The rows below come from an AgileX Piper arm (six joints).
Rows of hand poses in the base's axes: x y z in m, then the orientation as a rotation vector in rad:
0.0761, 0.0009, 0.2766, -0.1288, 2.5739, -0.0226
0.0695, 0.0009, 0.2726, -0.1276, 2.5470, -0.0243
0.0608, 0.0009, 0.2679, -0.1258, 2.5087, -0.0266
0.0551, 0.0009, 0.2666, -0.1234, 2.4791, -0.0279
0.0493, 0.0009, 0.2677, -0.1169, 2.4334, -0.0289
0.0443, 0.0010, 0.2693, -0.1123, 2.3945, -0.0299
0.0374, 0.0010, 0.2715, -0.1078, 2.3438, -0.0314
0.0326, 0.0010, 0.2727, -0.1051, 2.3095, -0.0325
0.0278, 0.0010, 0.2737, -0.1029, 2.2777, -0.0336
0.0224, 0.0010, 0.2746, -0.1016, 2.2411, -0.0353
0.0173, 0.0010, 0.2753, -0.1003, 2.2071, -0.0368
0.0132, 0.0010, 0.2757, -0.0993, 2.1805, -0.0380
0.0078, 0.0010, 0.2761, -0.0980, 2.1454, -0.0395
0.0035, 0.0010, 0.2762, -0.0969, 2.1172, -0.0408
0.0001, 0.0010, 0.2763, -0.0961, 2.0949, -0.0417
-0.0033, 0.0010, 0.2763, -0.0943, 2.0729, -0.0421
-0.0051, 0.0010, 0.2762, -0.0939, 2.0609, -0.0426
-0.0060, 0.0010, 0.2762, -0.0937, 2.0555, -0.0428
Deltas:
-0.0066, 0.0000, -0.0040, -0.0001, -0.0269, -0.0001
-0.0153, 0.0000, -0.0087, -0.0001, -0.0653, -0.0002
-0.0210, 0.0000, -0.0100, 0.0004, -0.0950, -0.0009
-0.0268, 0.0000, -0.0089, 0.0025, -0.1409, -0.0040
-0.0318, 0.0001, -0.0073, 0.0040, -0.1800, -0.0060
-0.0387, 0.0001, -0.0051, 0.0054, -0.2308, -0.0075
-0.0435, 0.0001, -0.0039, 0.0063, -0.2652, -0.0084
-0.0483, 0.0001, -0.0029, 0.0069, -0.2971, -0.0089
-0.0537, 0.0001, -0.0020, 0.0069, -0.3337, -0.0087
-0.0588, 0.0001, -0.0013, 0.0071, -0.3678, -0.0086
-0.0629, 0.0001, -0.0009, 0.0071, -0.3944, -0.0085
-0.0683, 0.0001, -0.0005, 0.0072, -0.4295, -0.0084
-0.0726, 0.0001, -0.0004, 0.0073, -0.4578, -0.0083
-0.0760, 0.0001, -0.0003, 0.0073, -0.4801, -0.0082
-0.0794, 0.0001, -0.0003, 0.0081, -0.5021, -0.0088
-0.0812, 0.0001, -0.0004, 0.0081, -0.5141, -0.0087
-0.0821, 0.0001, -0.0004, 0.0081, -0.5195, -0.0086

